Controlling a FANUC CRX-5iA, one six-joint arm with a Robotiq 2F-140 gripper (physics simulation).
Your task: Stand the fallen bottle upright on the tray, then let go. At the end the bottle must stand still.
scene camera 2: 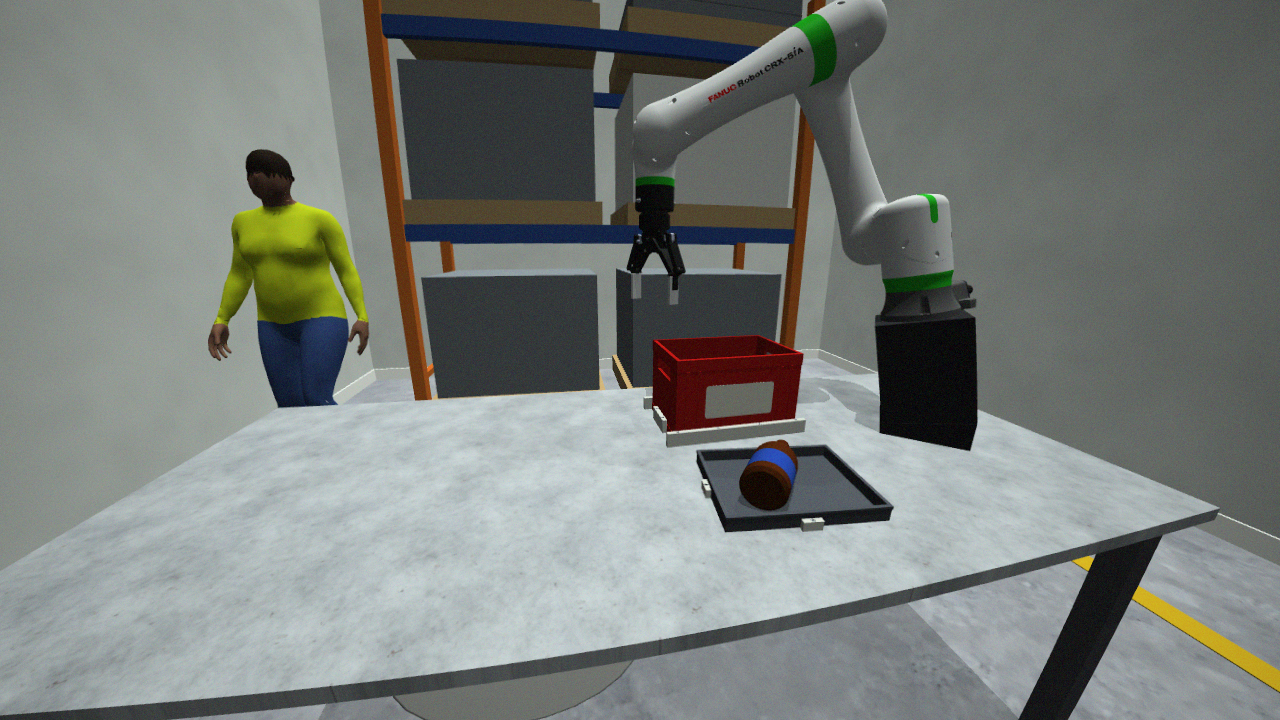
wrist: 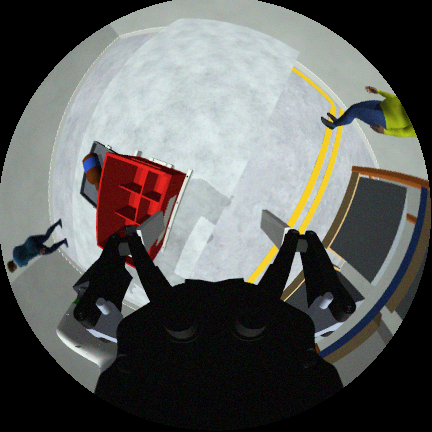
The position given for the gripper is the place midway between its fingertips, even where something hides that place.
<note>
In view: the gripper [scene camera 2: 653,301], a red crate [scene camera 2: 708,382], a dark tray [scene camera 2: 826,487] and a brown bottle [scene camera 2: 766,483].
The red crate is seen too in the wrist view [wrist: 131,188]. The gripper also shows in the wrist view [wrist: 212,219].
</note>
